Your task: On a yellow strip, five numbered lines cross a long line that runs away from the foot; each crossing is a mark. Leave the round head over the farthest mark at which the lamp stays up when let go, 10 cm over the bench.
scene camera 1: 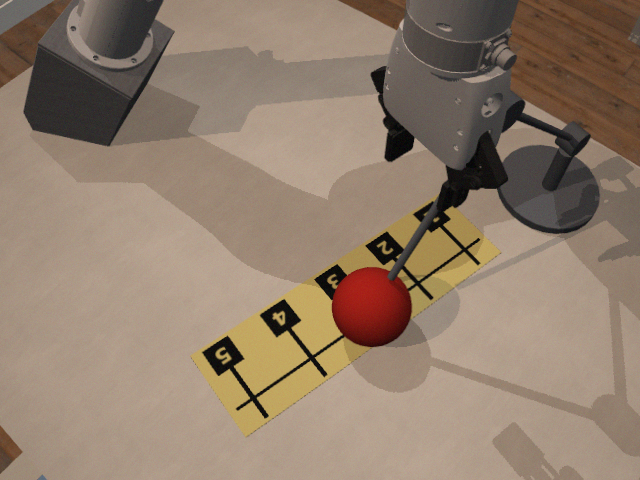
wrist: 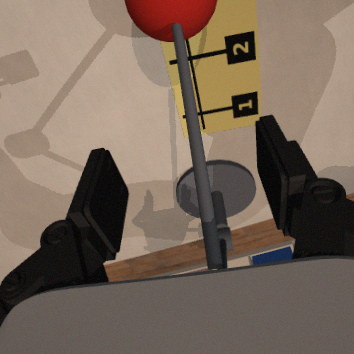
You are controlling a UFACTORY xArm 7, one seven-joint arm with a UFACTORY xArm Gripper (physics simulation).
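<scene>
The lamp has a dark round foot, lying flat on the bench, with a short post and jointed arm. Its thin grey rod slopes down to the round red head, which hangs above the yellow strip. In the scene view the head hides the crossing of line 3; crossings 1, 2, 4 and 5 show. My gripper is open, its fingers wide apart on either side of the rod in the wrist view. The exact head height cannot be told.
The robot's dark base block stands at the upper left of the scene view. The wooden floor lies past the bench edge. A blue patch shows beyond that edge. Shadows of the lamp and arm cross the bench.
</scene>
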